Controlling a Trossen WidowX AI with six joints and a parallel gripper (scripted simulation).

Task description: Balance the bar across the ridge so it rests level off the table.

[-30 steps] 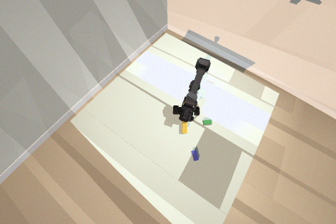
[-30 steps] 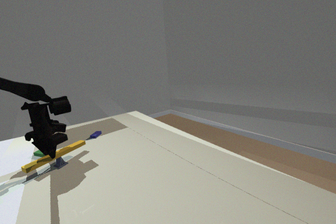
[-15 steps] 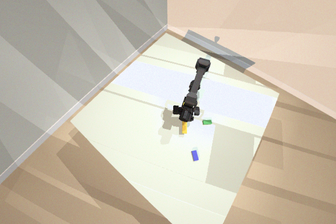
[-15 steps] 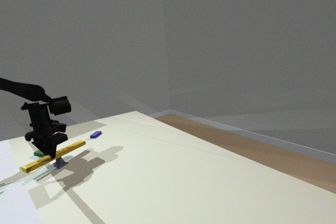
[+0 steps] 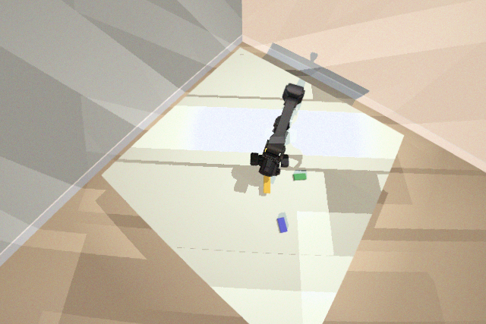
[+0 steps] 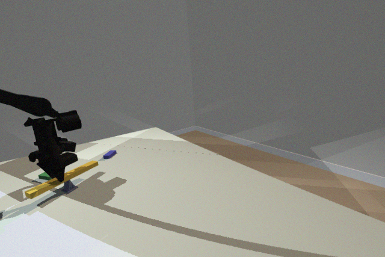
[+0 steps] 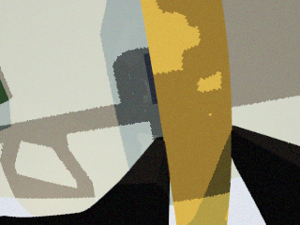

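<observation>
Right now my gripper tip is 20 mm to the right of the long yellow bar and 20 mm short of it. Round my gripper tip: green block 180 mm to the left, 70 mm behind, 40 mm below; then blue block 230 mm to the left, 200 mm ahead, 40 mm below.
</observation>
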